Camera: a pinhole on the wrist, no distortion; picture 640 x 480 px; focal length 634.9 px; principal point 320.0 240.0 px. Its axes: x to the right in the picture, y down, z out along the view. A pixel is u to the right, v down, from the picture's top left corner.
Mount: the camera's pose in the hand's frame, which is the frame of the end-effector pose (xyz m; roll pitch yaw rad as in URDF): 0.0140 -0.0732 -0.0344 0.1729 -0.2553 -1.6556
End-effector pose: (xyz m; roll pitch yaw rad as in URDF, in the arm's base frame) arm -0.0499 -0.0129 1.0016 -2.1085 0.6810 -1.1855
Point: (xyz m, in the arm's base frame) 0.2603 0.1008 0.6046
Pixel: outside the picture
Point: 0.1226 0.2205 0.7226
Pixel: 163.8 388.7
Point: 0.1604 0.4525 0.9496
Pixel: 366.2 31.0
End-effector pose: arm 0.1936 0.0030 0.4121 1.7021 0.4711 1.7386
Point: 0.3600 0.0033 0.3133
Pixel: 503.8 372.8
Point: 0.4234 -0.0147 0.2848
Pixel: 579.9 343.3
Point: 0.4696 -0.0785 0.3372
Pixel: 531.2 156.9
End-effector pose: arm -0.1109 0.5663 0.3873 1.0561 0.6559 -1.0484
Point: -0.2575 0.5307 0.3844
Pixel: 602.0 150.8
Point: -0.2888 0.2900 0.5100
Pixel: 325.3 388.7
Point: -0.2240 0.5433 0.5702
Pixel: outside the picture
